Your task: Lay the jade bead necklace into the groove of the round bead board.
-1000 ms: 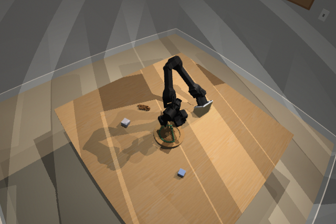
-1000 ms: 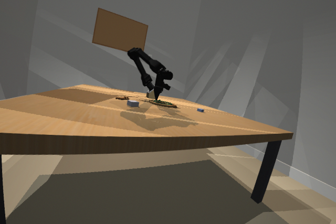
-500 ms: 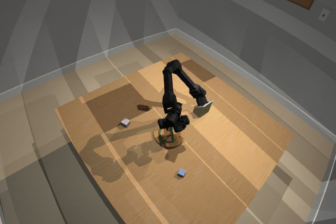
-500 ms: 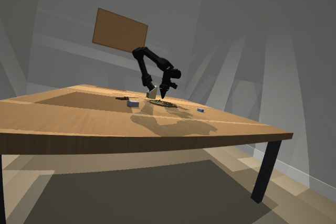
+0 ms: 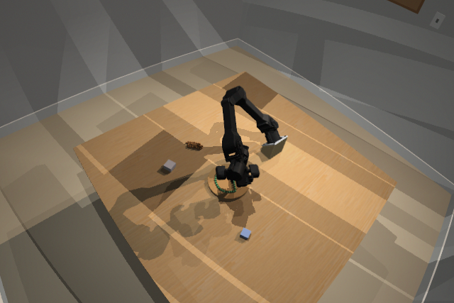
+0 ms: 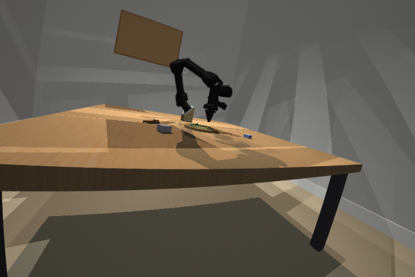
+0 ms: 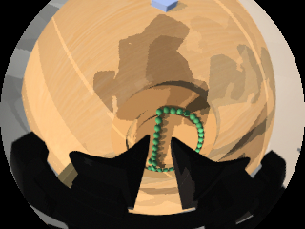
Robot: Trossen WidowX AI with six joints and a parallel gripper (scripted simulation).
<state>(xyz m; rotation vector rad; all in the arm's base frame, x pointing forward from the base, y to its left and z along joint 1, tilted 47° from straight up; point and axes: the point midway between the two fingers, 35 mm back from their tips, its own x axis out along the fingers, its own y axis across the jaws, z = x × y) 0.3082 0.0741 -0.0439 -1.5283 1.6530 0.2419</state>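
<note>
The round wooden bead board lies 40 mm to the right of my gripper tip and 40 mm below it. Round my gripper tip: blue block: 220 mm to the left, 90 mm ahead, 40 mm below; pale grey block: 260 mm to the right, 200 mm ahead, 40 mm below.
</note>
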